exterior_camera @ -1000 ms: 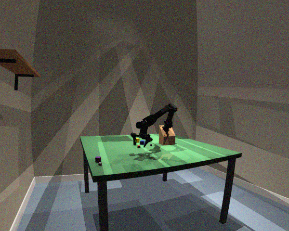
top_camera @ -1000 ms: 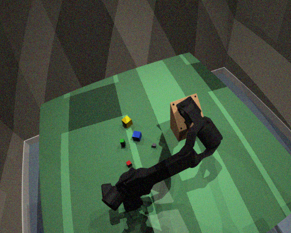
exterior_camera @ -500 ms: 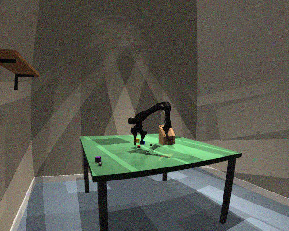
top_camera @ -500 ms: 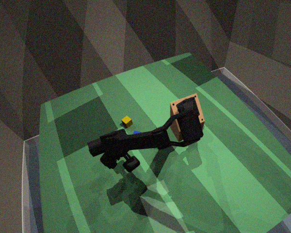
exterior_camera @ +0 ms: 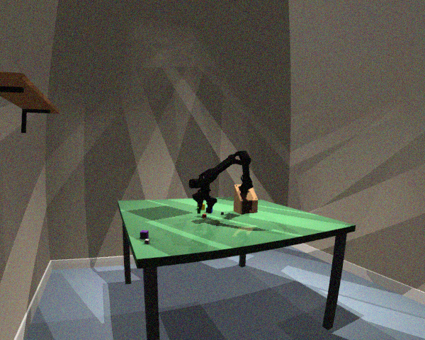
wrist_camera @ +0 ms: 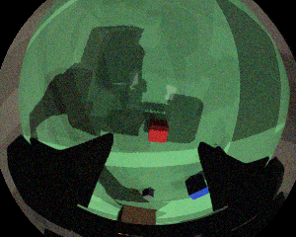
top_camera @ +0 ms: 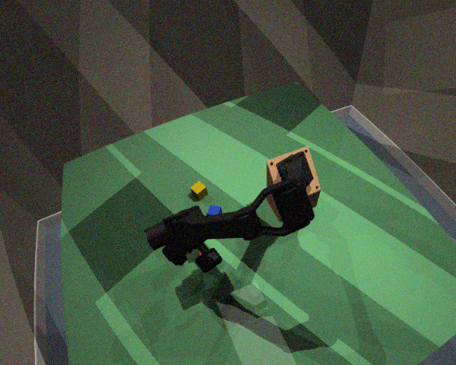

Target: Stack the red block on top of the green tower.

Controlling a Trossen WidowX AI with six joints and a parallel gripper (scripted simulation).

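Right now the red block is 30 mm below my gripper tip. From my gripper tip the other things lie so: small dark piece (160 mm behind, 30 mm to the right, 30 mm below); blue block (110 mm behind, 120 mm to the right, 20 mm below); yellow block (100 mm behind, 230 mm to the right, 20 mm below).
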